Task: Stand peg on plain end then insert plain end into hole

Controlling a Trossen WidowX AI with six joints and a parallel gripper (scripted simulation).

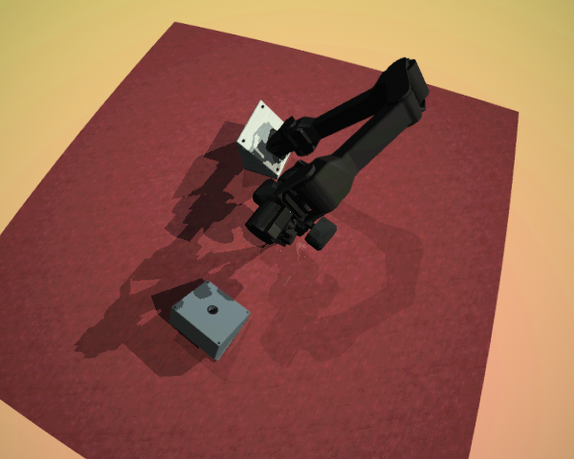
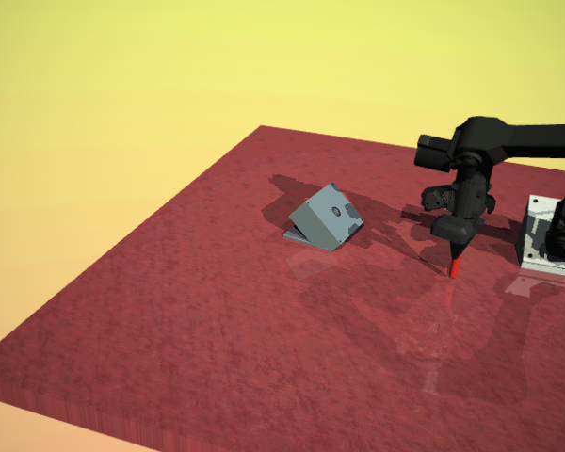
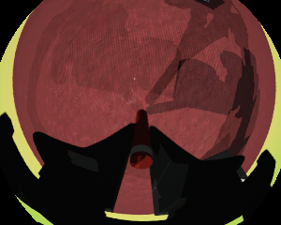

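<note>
Right now the grey sloped panel is 25 cm ahead of my gripper tip, 13 cm to the right of it and 2 cm below it. From my gripper tip the other things lie so: red peg: 2 cm above.
</note>
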